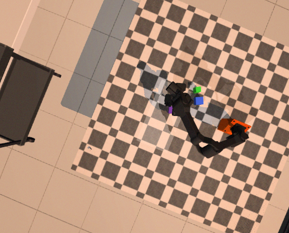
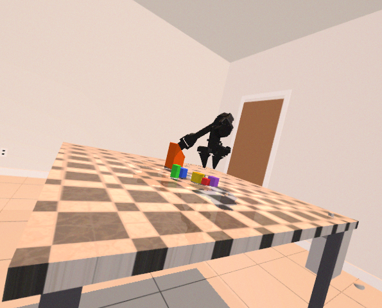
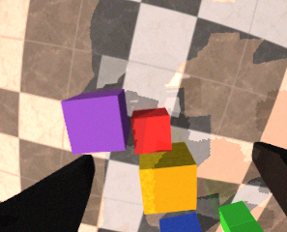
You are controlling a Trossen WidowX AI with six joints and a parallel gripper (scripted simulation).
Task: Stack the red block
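Right now my gripper tip is 10 mm past the red block, 10 mm to the right of it and 70 mm above it. Also, from my gripper tip: green block (100 mm behind, 130 mm to the right, 40 mm below); then yellow block (50 mm behind, 20 mm to the right, 60 mm below); then purple block (10 mm behind, 50 mm to the left, 60 mm below).
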